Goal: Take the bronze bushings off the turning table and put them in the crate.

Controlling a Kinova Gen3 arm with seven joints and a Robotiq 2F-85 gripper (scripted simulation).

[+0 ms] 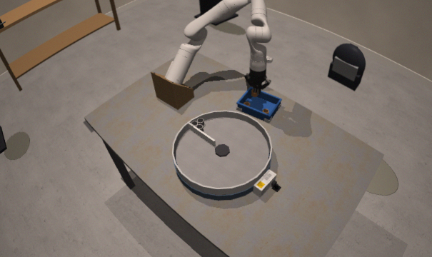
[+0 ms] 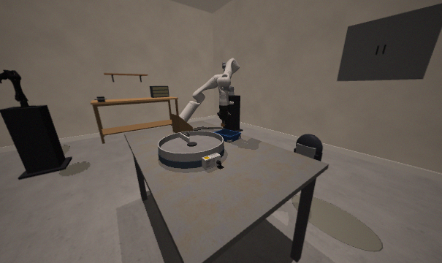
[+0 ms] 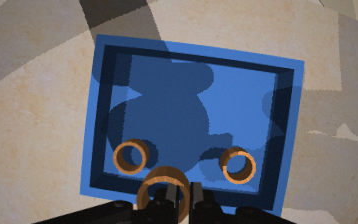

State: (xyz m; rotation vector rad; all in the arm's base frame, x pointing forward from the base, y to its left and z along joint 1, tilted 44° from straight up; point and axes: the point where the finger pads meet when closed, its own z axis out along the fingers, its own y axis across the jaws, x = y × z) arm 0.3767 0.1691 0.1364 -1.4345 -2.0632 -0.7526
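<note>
Right now the blue crate is 1 cm behind my hand, 3 cm to the left of it and 12 cm below it. Round my hand: round turning table 9 cm ahead, 32 cm to the right, 9 cm below.
</note>
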